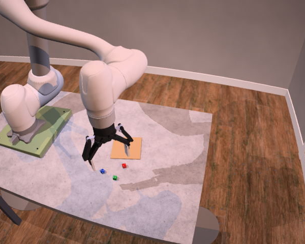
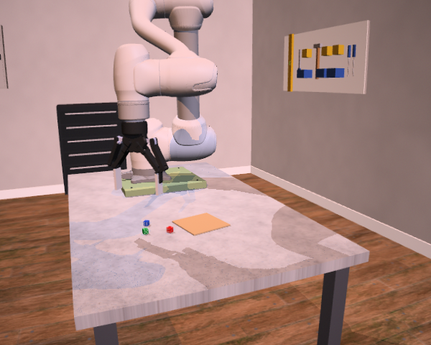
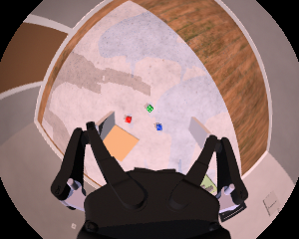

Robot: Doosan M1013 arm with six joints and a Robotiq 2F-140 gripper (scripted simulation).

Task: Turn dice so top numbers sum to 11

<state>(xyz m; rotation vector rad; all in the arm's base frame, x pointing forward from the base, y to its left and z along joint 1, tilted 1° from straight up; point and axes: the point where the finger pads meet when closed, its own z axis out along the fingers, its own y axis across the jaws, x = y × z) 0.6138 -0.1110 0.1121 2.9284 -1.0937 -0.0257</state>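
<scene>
My hand is 140 mm above the green die, 10 mm to the right of it and 10 mm past it. Also, from my hand: red die 140 mm below, 90 mm to the left, 10 mm ahead; then orange mat 200 mm to the left, 150 mm below, 30 mm behind; then blue die 140 mm below, 70 mm behind, 30 mm to the left.
</scene>
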